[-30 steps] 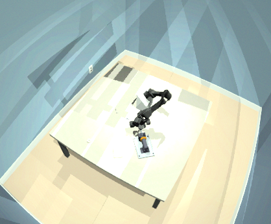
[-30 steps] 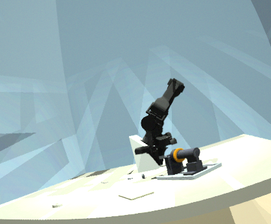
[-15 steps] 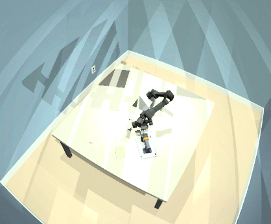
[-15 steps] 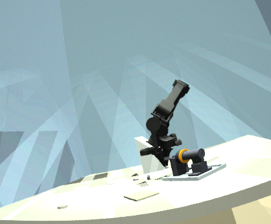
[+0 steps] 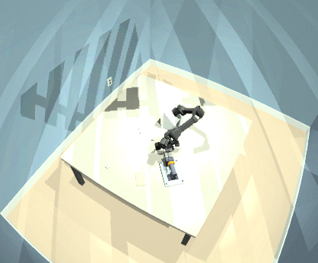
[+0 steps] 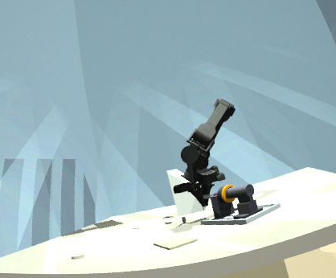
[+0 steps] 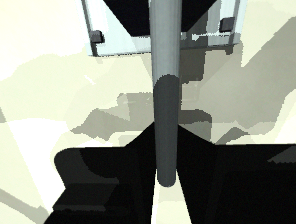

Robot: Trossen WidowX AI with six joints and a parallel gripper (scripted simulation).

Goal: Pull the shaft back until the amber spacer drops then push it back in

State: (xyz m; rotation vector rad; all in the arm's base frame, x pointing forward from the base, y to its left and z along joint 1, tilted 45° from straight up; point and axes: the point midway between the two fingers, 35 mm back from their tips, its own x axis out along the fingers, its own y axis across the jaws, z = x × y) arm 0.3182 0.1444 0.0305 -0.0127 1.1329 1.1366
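My gripper tip is 50 mm short of the grey shaft, 50 mm to the right of it and 30 mm below it. From my gripper tip the other things lie so: flat pale patch: 310 mm ahead, 30 mm to the right, 40 mm below; then amber spacer: 110 mm ahead, 110 mm to the left, 30 mm above.
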